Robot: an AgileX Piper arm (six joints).
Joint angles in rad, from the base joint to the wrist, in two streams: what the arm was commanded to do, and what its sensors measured. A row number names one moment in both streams.
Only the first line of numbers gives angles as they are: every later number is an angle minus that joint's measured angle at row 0.
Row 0, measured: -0.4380 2.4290 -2.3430 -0.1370 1.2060 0.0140
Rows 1 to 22, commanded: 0.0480 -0.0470 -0.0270 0.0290 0.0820 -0.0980; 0.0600 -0.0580 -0.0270 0.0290 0.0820 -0.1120; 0.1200 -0.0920 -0.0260 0.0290 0.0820 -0.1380; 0.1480 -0.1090 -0.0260 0.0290 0.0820 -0.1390; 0.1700 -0.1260 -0.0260 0.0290 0.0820 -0.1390; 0.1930 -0.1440 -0.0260 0.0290 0.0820 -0.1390; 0.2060 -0.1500 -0.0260 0.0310 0.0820 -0.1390; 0.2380 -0.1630 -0.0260 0.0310 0.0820 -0.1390; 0.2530 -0.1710 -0.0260 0.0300 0.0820 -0.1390; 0.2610 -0.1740 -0.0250 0.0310 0.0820 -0.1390; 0.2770 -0.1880 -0.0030 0.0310 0.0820 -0.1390; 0.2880 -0.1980 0.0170 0.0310 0.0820 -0.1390; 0.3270 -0.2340 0.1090 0.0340 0.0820 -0.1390; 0.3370 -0.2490 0.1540 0.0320 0.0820 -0.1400; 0.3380 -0.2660 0.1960 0.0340 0.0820 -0.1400; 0.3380 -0.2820 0.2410 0.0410 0.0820 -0.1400; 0.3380 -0.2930 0.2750 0.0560 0.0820 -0.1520; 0.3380 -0.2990 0.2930 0.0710 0.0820 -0.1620; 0.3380 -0.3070 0.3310 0.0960 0.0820 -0.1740; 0.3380 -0.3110 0.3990 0.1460 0.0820 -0.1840; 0.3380 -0.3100 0.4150 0.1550 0.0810 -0.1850; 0.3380 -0.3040 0.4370 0.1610 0.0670 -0.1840
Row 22, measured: 0.3390 -0.3050 0.4040 0.1440 0.0100 -0.1740
